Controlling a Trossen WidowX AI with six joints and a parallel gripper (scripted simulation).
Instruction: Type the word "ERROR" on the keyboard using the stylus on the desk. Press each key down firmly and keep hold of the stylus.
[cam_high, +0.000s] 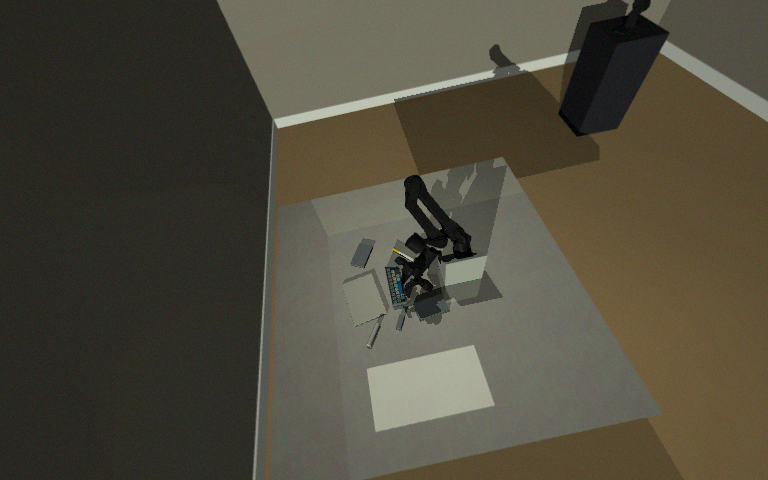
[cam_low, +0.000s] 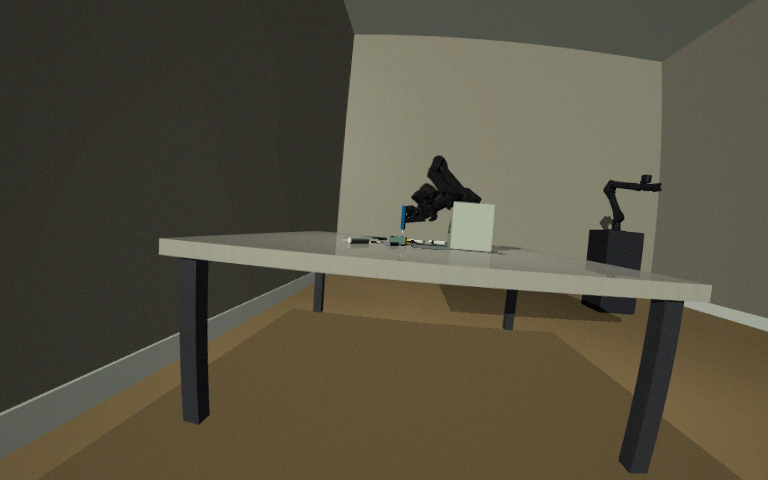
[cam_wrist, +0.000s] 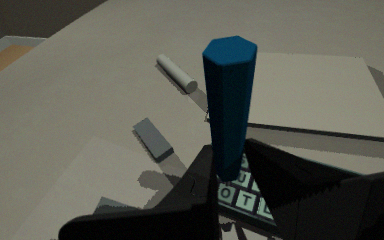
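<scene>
The blue stylus is 2 cm below my gripper tip. Round my gripper tip: grey block: 11 cm behind, 8 cm below, 6 cm to the left; then notepad: 17 cm ahead, 9 cm below, 3 cm to the right.
</scene>
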